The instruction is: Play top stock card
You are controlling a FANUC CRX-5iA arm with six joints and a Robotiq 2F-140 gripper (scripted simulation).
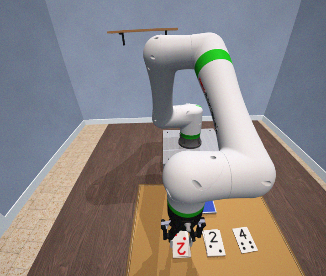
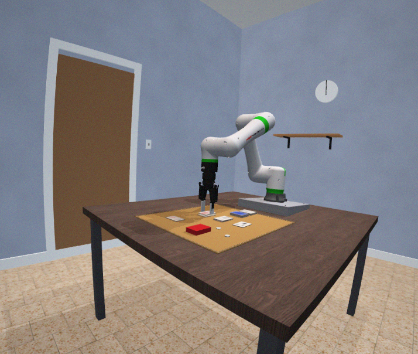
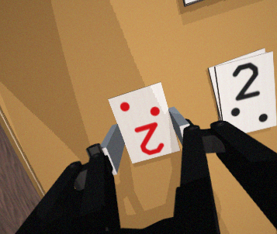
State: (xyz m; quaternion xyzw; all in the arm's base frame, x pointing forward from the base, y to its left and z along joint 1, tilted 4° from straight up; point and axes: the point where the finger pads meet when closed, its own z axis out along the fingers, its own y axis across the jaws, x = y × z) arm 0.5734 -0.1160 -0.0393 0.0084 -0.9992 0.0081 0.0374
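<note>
My gripper is now 30 mm above the card. The rest, counted from my hand: tan card cloth (40 mm ahead, 110 mm to the left, 50 mm below); red box (250 mm ahead, 190 mm to the left, 30 mm below).
</note>
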